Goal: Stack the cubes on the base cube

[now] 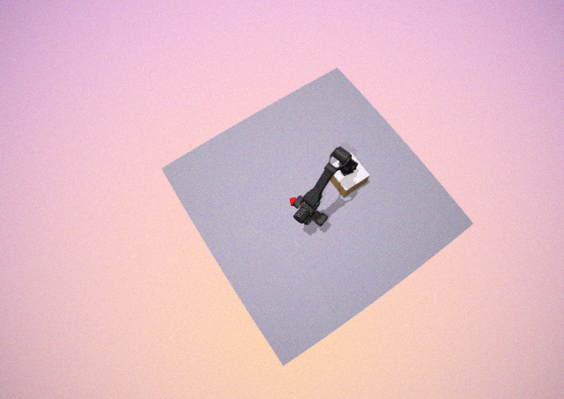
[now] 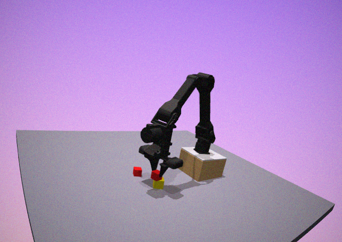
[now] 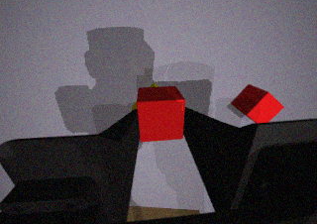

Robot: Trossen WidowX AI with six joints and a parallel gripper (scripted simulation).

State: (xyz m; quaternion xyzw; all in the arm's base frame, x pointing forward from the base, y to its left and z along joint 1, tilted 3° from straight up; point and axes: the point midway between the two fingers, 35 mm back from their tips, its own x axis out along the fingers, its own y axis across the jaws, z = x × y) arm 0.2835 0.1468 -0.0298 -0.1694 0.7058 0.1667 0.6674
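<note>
Now: the yellow base cube 40 mm below my gripper tip, 20 mm behind it and 10 mm to the right of it.
</note>
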